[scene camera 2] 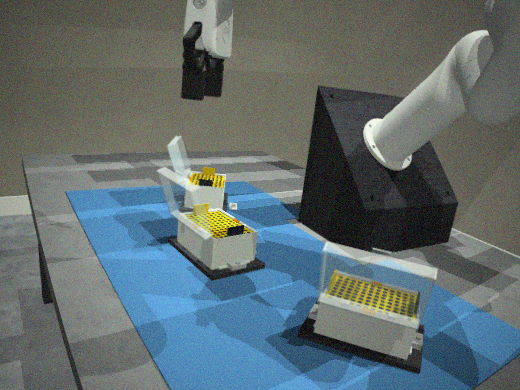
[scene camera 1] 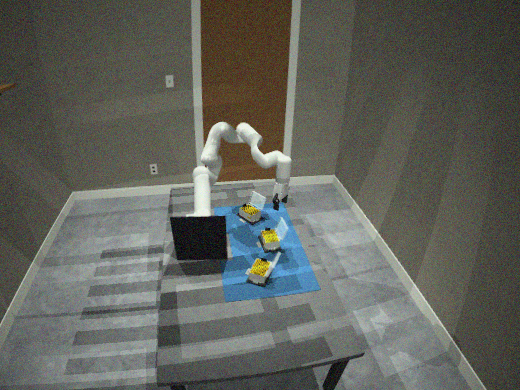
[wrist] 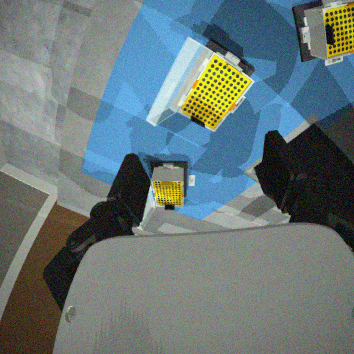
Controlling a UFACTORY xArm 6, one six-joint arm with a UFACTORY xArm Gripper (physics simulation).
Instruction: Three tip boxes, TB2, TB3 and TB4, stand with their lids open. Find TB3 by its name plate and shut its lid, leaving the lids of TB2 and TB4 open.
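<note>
Three white tip boxes with yellow racks and clear lids stand open on a blue mat. The far box shows at front right in scene view 2. The middle box and the near box have raised lids too. In the wrist view one box is central, a small-looking one is below by the left finger, and one is cut off at upper right. No name plate is readable. My gripper is open and empty, high above the mat's far right part.
The black base block carries the white arm beside the mat. A grey table bears the mat. Walls and a brown door stand behind.
</note>
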